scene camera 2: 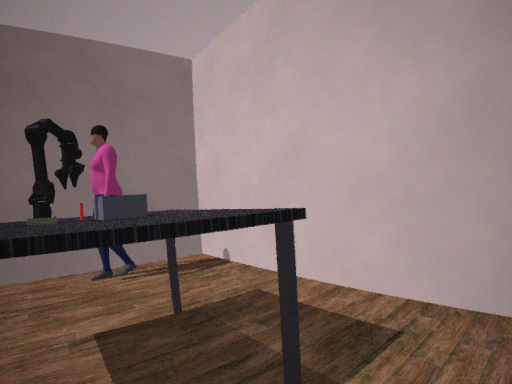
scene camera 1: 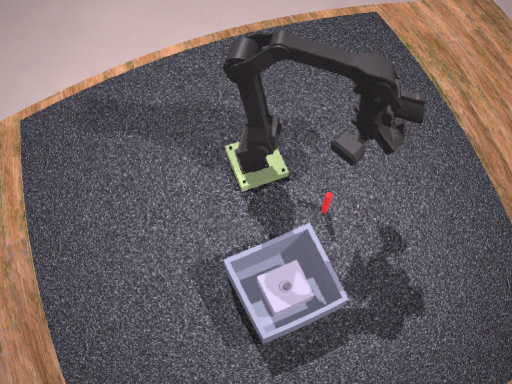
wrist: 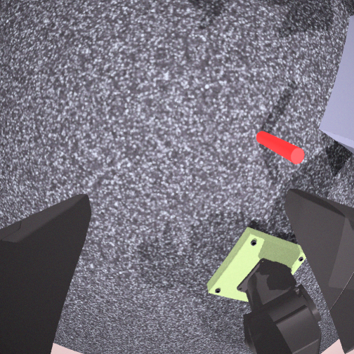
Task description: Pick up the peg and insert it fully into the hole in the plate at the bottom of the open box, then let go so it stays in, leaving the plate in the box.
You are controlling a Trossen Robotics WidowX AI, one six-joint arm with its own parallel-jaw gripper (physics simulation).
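Frame: origin at the arm's base, x ahead, y left, z up, level; metres.
Seen in the pictures: gripper, fingertip midpoint: (scene camera 2: 70, 188) (scene camera 1: 361, 149); arm's base, link origin: (scene camera 2: 41, 218) (scene camera 1: 251, 158).
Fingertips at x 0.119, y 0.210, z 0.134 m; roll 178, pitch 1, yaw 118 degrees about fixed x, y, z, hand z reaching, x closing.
Pixels of each thing's top centre, then the offset from my fingertips to it. Level surfaces: height alone.
- red peg, top centre: (scene camera 1: 329, 194) (scene camera 2: 81, 202) dz -0.077, dx +0.046, dy -0.088 m
- open grey-blue box, top centre: (scene camera 1: 287, 281) (scene camera 2: 119, 196) dz -0.059, dx +0.203, dy -0.239 m
- pale pink plate, top centre: (scene camera 1: 286, 285) dz -0.096, dx +0.203, dy -0.239 m
- table, surface height: dz -0.157 m
The red peg (scene camera 1: 327, 202) (scene camera 2: 81, 211) (wrist: 280, 146) stands upright on the dark table top, between the arm's base and the box. My gripper (scene camera 1: 372, 156) (scene camera 2: 70, 187) (wrist: 191, 202) is open and empty, high above the table, with its fingers pointing down. In the wrist view the peg shows beyond the right fingertip, outside the gap between the fingers. The open grey-blue box (scene camera 1: 305, 319) (scene camera 2: 125, 207) (wrist: 342, 105) stands on the table near the peg. The pale pink plate (scene camera 1: 275, 295) lies at its bottom, with its round hole facing up. The plate is hidden in the other views.
The arm's green base plate (scene camera 1: 260, 178) (scene camera 2: 43, 221) (wrist: 230, 270) is on the table (scene camera 1: 125, 225) (scene camera 2: 225, 215), behind the peg as scene camera 1 shows it. The box walls rise around the plate. A person in pink (scene camera 2: 104, 170) stands behind the table.
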